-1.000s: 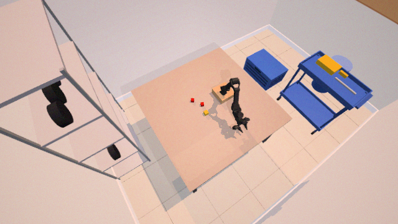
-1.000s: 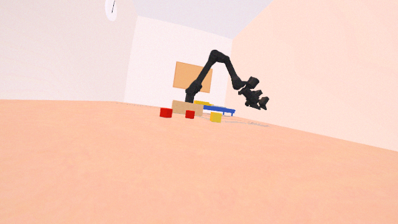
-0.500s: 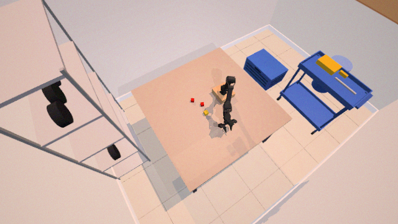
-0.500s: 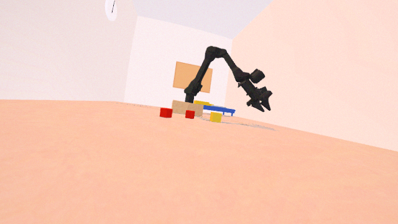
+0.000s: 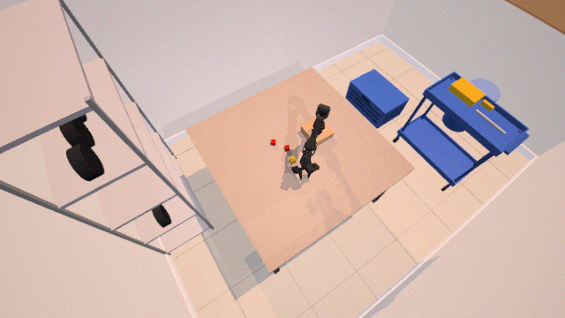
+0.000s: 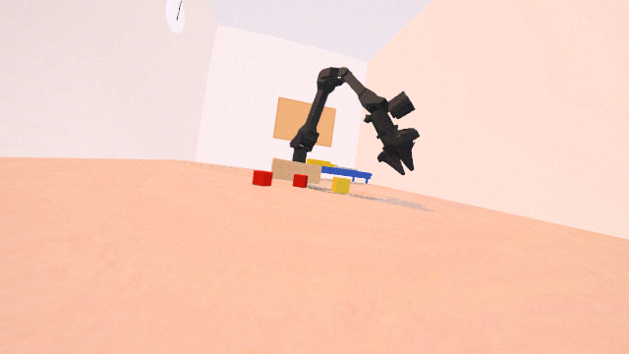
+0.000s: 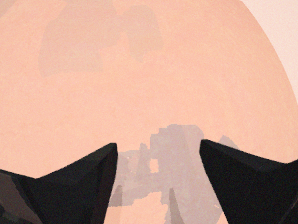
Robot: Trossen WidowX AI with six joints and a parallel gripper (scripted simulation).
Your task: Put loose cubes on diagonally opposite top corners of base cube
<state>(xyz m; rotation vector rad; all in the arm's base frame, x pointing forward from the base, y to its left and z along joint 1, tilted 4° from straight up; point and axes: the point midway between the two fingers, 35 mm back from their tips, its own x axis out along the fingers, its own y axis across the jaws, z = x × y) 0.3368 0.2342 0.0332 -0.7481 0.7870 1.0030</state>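
My gripper tip is 5 cm past the yellow cube, 19 cm to the left of it and 6 cm above it.
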